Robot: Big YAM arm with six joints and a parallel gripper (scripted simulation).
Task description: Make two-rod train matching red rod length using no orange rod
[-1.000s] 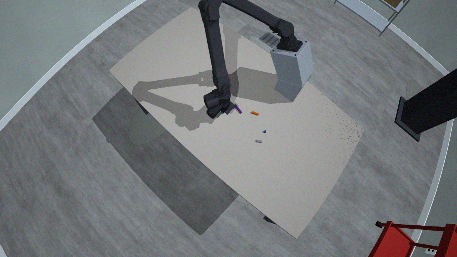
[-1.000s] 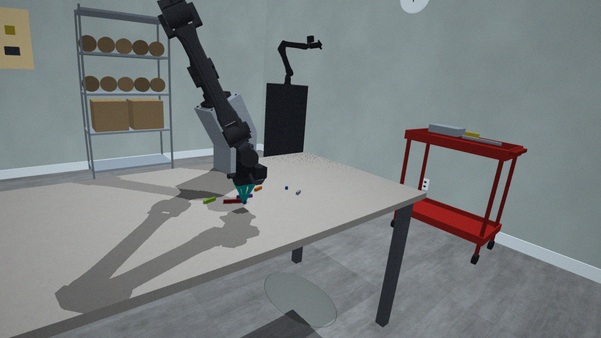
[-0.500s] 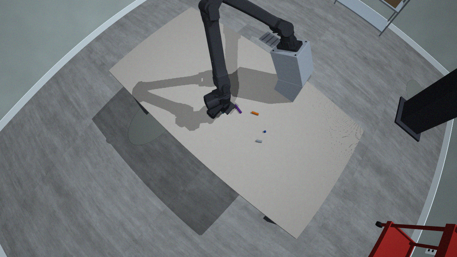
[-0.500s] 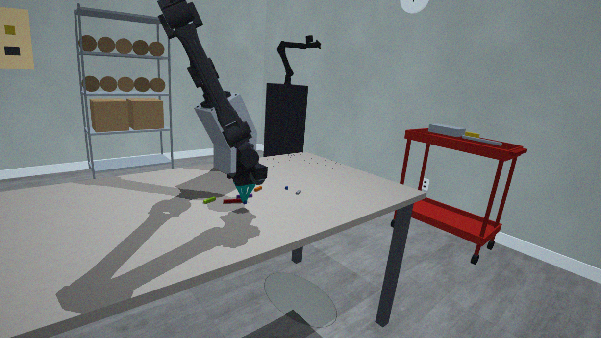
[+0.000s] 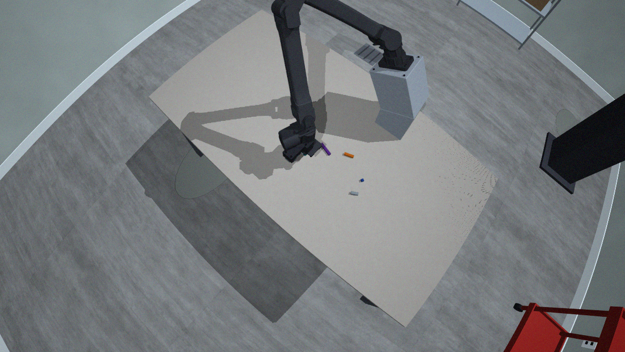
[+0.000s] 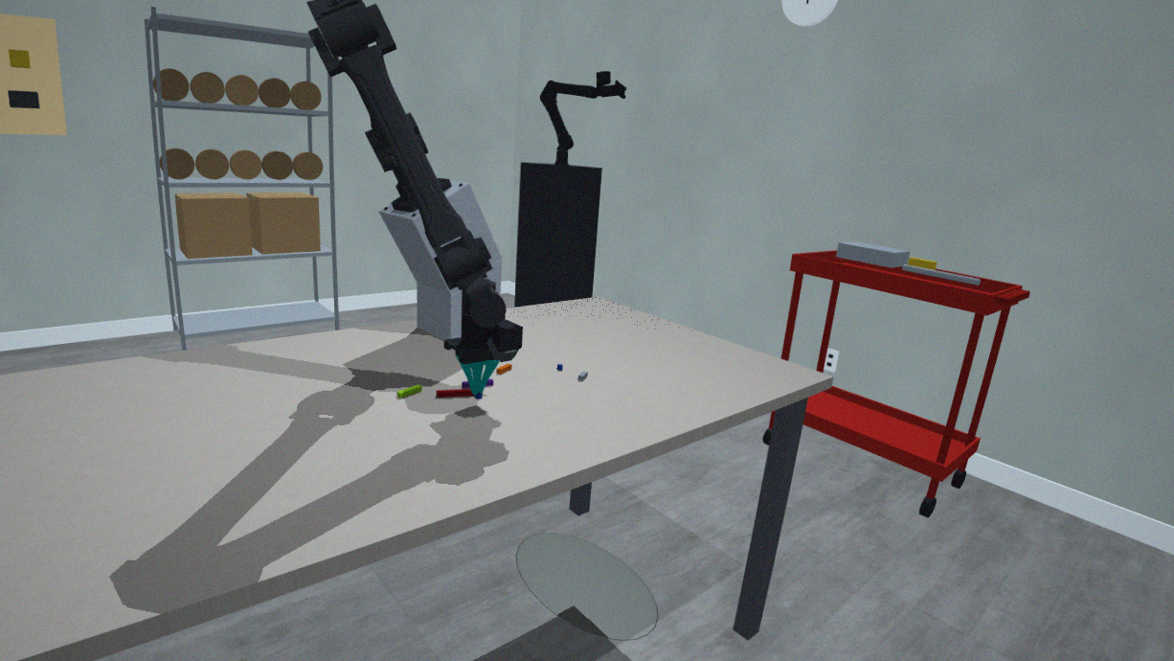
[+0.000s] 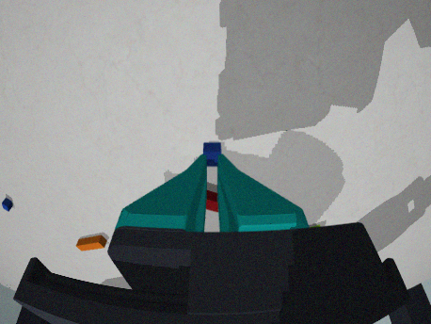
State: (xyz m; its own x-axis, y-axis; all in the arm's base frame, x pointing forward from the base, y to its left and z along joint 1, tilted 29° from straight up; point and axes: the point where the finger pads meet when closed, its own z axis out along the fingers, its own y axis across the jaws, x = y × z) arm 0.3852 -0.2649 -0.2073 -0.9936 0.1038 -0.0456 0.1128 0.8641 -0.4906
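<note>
Right now the red rod is 5 cm behind my hand, 2 cm below it and 1 cm to the right of it. The rest, counted from my hand: lime rod: 11 cm behind, 7 cm to the right, 2 cm below; then orange rod: 15 cm to the left, 10 cm behind, 2 cm below; then purple rod: 7 cm behind, 5 cm to the left, 2 cm below.
</note>
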